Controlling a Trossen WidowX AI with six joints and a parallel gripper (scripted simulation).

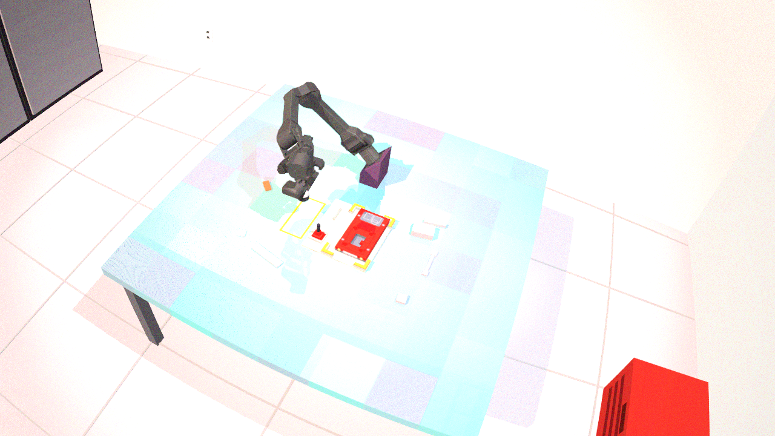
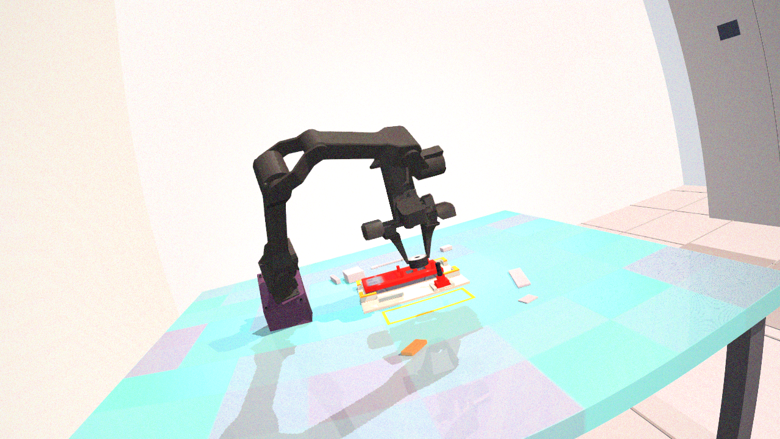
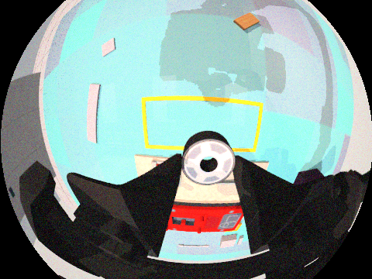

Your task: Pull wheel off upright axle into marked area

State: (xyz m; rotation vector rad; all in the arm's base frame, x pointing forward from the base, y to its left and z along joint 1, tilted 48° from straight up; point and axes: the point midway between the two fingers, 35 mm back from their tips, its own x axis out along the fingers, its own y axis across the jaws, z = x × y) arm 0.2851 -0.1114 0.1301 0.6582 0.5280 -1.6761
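Right now my gripper tip is right at the wheel. Also, from my gripper tip: beige board (180 mm to the left, 90 mm below, 30 mm ahead).
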